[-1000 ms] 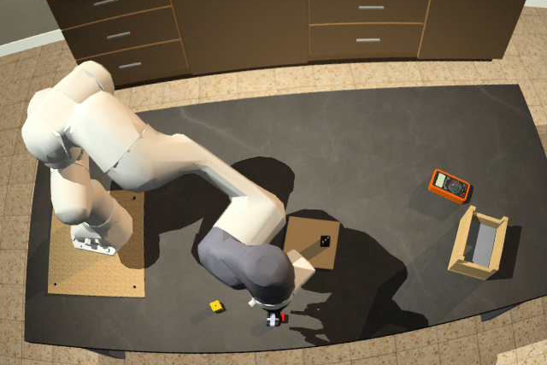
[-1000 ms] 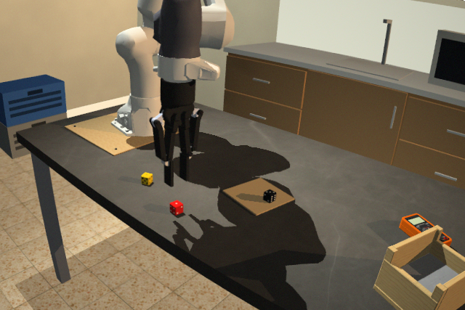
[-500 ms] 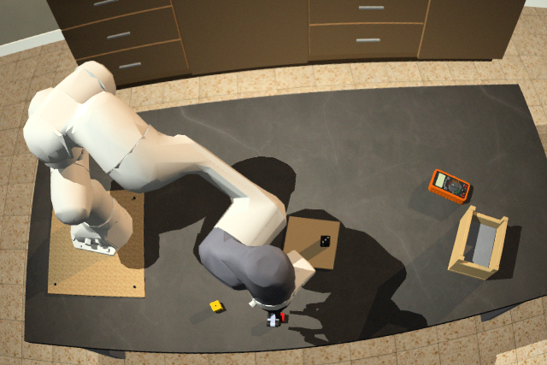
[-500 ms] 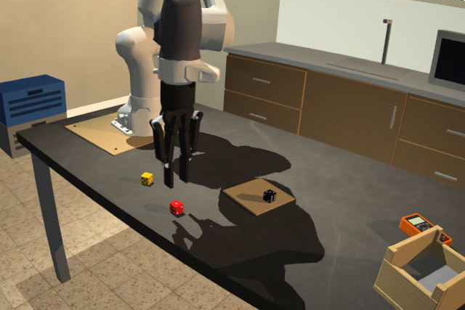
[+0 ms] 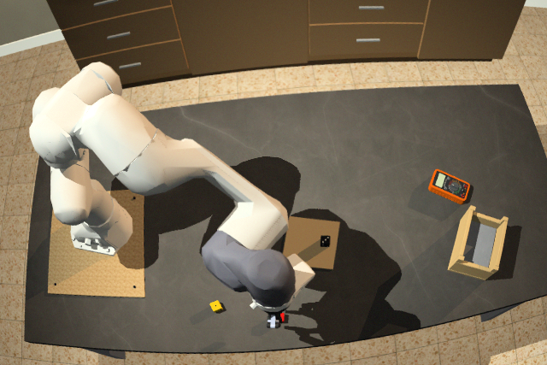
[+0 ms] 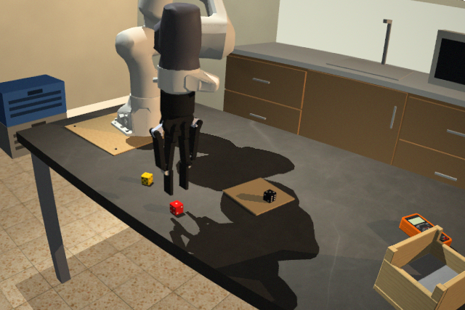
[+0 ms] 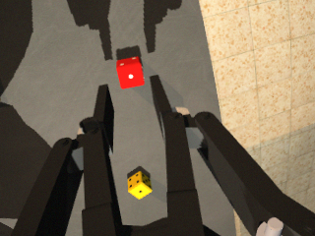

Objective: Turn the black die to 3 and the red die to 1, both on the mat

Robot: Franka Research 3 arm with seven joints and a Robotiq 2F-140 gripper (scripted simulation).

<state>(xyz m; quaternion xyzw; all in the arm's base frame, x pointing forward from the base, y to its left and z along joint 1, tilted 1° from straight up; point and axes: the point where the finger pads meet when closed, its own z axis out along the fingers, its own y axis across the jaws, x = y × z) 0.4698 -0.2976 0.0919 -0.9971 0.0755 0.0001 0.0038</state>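
Right now the red die is 80 mm below my hand. From my hand the other things lie so: black die: 140 mm ahead, 200 mm to the left, 80 mm below; then yellow die: 160 mm behind, 40 mm to the left, 80 mm below; then tan mat: 110 mm ahead, 210 mm to the left, 90 mm below.
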